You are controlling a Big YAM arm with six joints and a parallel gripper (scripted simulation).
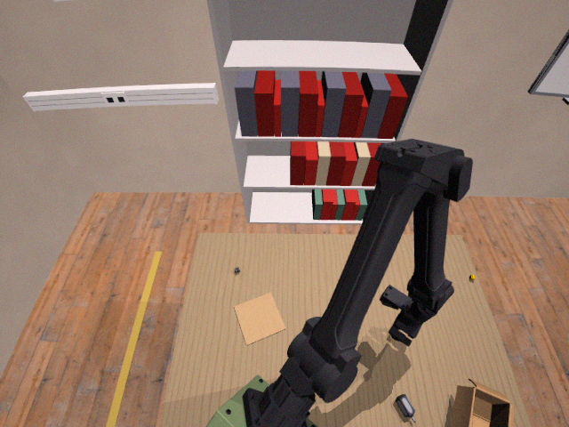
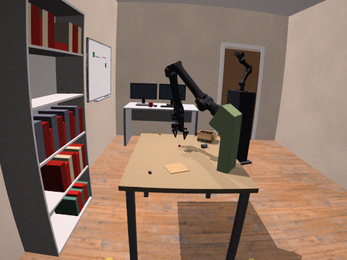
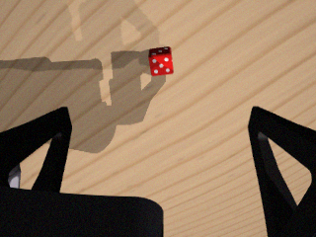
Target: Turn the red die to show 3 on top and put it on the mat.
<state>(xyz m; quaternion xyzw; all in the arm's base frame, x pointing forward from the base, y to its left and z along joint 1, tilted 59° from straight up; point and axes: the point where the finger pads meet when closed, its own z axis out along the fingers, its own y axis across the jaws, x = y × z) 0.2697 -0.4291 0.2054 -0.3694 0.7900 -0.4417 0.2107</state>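
My gripper is now 8 cm above the red die. The rest, counted from my hand: yellow die 40 cm to the right, 8 cm below, 5 cm ahead; cardboard box 33 cm behind, 9 cm to the right, 4 cm below; dark object 22 cm behind, 8 cm to the left, 7 cm below.
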